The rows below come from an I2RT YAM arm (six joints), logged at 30 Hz.
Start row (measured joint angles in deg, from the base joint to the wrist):
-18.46, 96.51, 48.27, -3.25, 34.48, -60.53
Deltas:
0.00, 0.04, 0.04, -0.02, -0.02, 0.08
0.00, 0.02, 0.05, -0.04, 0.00, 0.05
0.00, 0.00, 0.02, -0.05, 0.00, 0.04
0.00, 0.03, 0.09, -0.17, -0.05, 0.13
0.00, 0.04, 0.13, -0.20, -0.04, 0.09
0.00, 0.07, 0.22, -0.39, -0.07, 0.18
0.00, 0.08, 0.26, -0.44, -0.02, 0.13
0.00, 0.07, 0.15, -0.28, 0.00, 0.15
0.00, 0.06, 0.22, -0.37, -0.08, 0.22
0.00, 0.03, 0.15, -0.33, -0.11, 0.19
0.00, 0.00, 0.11, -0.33, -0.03, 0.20
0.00, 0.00, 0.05, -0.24, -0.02, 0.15
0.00, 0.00, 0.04, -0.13, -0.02, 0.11
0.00, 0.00, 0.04, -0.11, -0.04, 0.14
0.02, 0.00, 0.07, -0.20, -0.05, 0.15
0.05, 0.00, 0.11, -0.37, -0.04, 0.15
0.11, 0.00, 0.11, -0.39, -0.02, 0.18
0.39, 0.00, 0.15, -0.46, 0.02, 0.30
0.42, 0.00, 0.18, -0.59, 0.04, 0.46
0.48, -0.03, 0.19, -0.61, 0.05, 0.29
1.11, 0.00, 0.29, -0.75, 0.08, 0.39
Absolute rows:
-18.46, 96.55, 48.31, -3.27, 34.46, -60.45
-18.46, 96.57, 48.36, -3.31, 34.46, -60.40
-18.46, 96.57, 48.38, -3.36, 34.46, -60.36
-18.46, 96.60, 48.47, -3.53, 34.41, -60.23
-18.46, 96.64, 48.60, -3.73, 34.37, -60.14
-18.46, 96.71, 48.82, -4.12, 34.30, -59.96
-18.46, 96.79, 49.08, -4.56, 34.28, -59.83
-18.46, 96.86, 49.23, -4.84, 34.28, -59.68
-18.46, 96.92, 49.45, -5.21, 34.20, -59.46
-18.46, 96.95, 49.60, -5.54, 34.09, -59.27
-18.46, 96.95, 49.71, -5.87, 34.06, -59.07
-18.46, 96.95, 49.76, -6.11, 34.04, -58.92
-18.46, 96.95, 49.80, -6.24, 34.02, -58.81
-18.46, 96.95, 49.84, -6.35, 33.98, -58.67
-18.44, 96.95, 49.91, -6.55, 33.93, -58.52
-18.39, 96.95, 50.02, -6.92, 33.89, -58.37
-18.28, 96.95, 50.13, -7.31, 33.87, -58.19
-17.89, 96.95, 50.28, -7.77, 33.89, -57.89
-17.47, 96.95, 50.46, -8.36, 33.93, -57.43
-16.99, 96.92, 50.65, -8.97, 33.98, -57.14
-15.88, 96.92, 50.94, -9.72, 34.06, -56.75

